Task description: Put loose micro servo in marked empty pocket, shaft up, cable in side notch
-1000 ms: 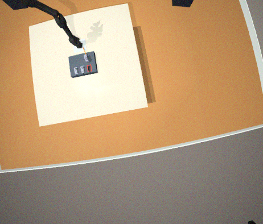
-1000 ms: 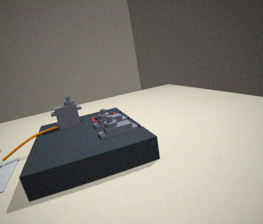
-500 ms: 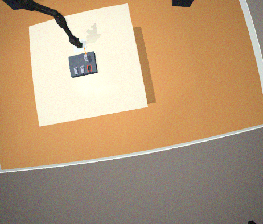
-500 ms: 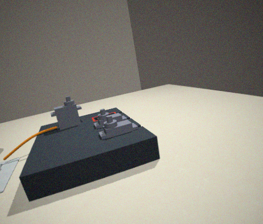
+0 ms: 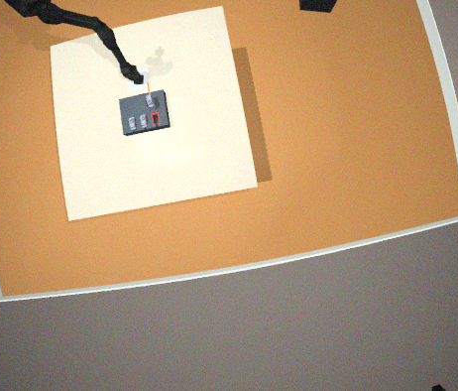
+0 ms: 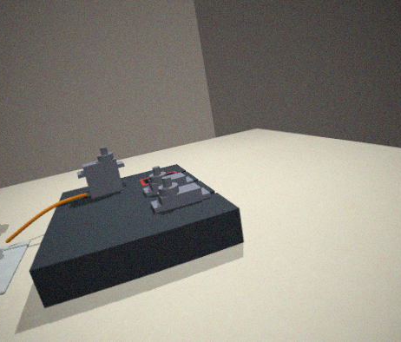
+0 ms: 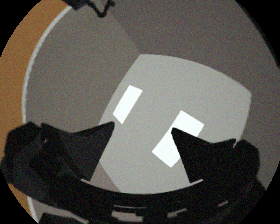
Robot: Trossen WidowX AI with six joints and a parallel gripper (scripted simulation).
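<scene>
The dark deck is 760 mm below my gripper tip, 270 mm ahead of it and 250 mm to the left of it.
</scene>
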